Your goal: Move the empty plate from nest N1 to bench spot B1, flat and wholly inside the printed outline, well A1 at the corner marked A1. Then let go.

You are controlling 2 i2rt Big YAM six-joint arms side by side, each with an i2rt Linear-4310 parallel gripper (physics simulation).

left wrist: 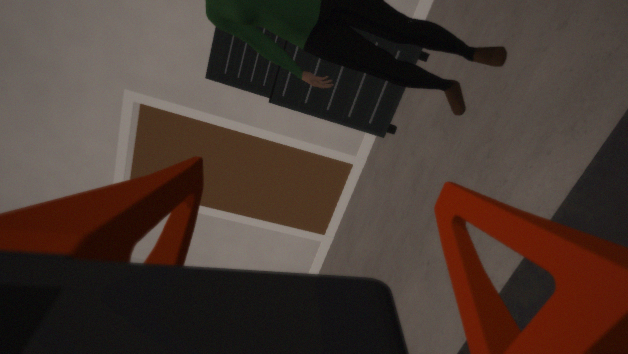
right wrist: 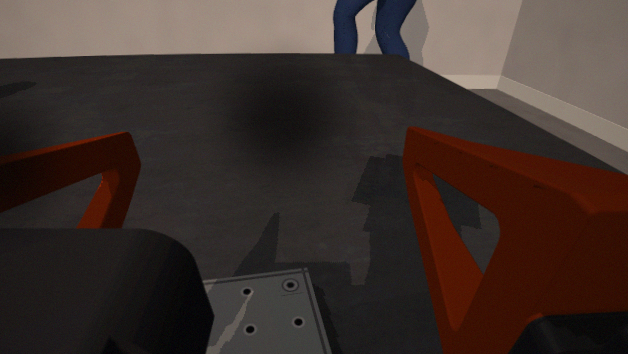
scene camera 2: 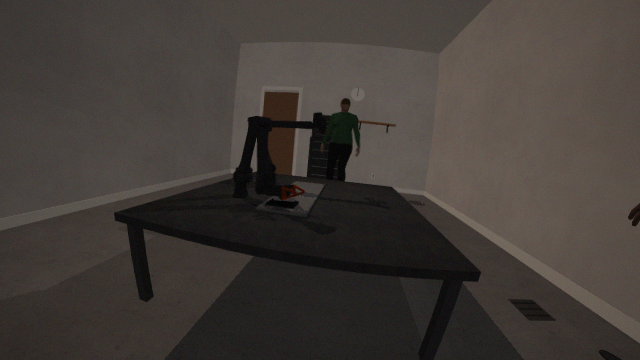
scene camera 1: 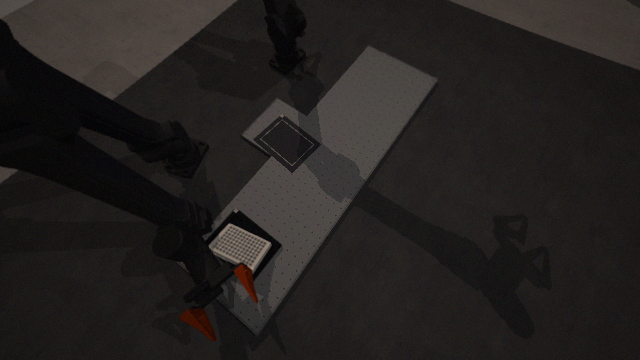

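Seen in the pictures: left gripper, fingertip midpoint: (left wrist: 326, 183) (scene camera 2: 325, 126); right gripper, fingertip midpoint: (right wrist: 268, 145) (scene camera 2: 300, 192) (scene camera 1: 236, 320); left arm's base, origin of the base link: (scene camera 1: 287, 59); right arm's base, origin of the base link: (scene camera 2: 240, 195) (scene camera 1: 188, 157).
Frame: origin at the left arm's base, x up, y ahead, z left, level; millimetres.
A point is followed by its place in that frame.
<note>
The white many-welled plate (scene camera 1: 240, 245) @[x 59, y 340, z -576 mm] lies on the black nest (scene camera 1: 238, 218) @[x 25, y 275, z -532 mm] (scene camera 2: 282, 204) @[x 25, y 344, z -623 mm] near the lower end of the perforated board in scene camera 1, looking slightly turned against the nest's edges. The dark pad (scene camera 1: 287, 142) @[x 15, y 226, z -270 mm] farther up the board bears a thin light printed outline (scene camera 1: 292, 165) @[x 14, y 288, z -321 mm] with no plate in it. A small light mark sits at its top corner; its lettering is unreadable. My right gripper (scene camera 1: 236, 321) @[x 117, y 455, z -678 mm] (scene camera 2: 303, 191) @[x 117, y 455, z -678 mm] (right wrist: 268, 145) @[x 117, y 455, z -678 mm] is open and empty, below the plate in scene camera 1. My left gripper (left wrist: 326, 183) @[x 537, y 434, z 201 mm] (scene camera 2: 326, 132) @[x 537, y 434, z 201 mm] is open and empty, raised high.
The perforated grey board (scene camera 1: 370, 105) @[x 13, y 356, z -2 mm] (right wrist: 272, 310) @[x 13, y 469, z -679 mm] lies on the dark table (scene camera 1: 500, 150) @[x 0, y 756, z 94 mm] (scene camera 2: 360, 230) @[x 0, y 773, z -788 mm]. A black arm mount (scene camera 1: 287, 60) @[x 34, y 29, z -29 mm] stands beside the board at the top of scene camera 1, and another (scene camera 1: 185, 160) @[x 48, y 47, z -500 mm] at its left. A person in green (scene camera 2: 342, 129) stands beyond the table.
</note>
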